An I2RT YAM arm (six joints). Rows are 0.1 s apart.
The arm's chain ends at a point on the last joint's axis. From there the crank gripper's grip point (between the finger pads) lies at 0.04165 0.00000 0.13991 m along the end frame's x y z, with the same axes.
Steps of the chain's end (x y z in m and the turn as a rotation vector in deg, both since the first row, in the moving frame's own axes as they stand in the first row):
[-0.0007, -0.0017, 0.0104, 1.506, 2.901, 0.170]
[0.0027, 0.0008, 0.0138, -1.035, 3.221, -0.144]
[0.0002, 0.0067, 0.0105, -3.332, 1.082, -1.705]
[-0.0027, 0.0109, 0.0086, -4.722, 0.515, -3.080]
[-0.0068, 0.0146, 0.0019, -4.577, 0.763, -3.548]
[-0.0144, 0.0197, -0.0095, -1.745, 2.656, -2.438]
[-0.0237, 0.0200, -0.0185, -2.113, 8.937, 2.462]
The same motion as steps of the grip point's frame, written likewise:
[0.0063, -0.0052, 0.0081, 1.506, 2.901, 0.170]
[0.0105, 0.0032, 0.0112, -1.035, 3.221, -0.144]
[0.0029, 0.0135, 0.0095, -3.332, 1.082, -1.705]
[-0.0012, 0.0201, 0.0078, -4.722, 0.515, -3.080]
[-0.0047, 0.0231, 0.0010, -4.577, 0.763, -3.548]
[-0.0079, 0.0220, -0.0116, -1.745, 2.656, -2.438]
[-0.0026, 0.0273, -0.0268, -2.113, 8.937, 2.462]

